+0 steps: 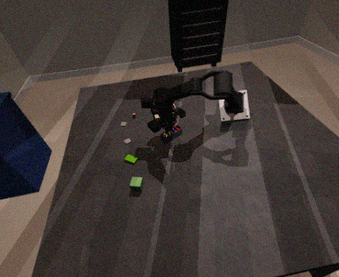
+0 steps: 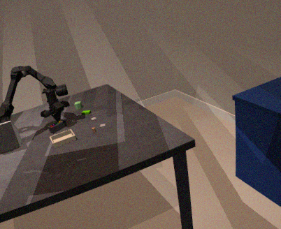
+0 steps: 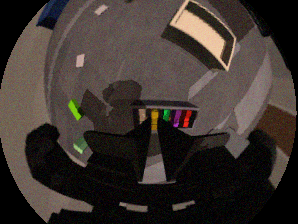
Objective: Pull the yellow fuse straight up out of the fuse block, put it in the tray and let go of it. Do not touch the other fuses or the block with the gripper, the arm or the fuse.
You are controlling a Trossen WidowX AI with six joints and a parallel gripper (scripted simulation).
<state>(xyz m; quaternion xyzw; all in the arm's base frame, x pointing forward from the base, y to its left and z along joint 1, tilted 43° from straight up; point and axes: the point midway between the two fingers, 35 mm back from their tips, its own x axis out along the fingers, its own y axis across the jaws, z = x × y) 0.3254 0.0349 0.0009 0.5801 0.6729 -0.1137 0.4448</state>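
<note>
My gripper tip is now 200 mm to the left of the small tray, 40 mm above it and 10 mm past it. The rest, counted from my gripper tip: yellow fuse (10 mm below); green cube (250 mm to the left, 170 mm ahead, 20 mm below); flat green piece (190 mm ahead, 100 mm to the left, 40 mm below).
</note>
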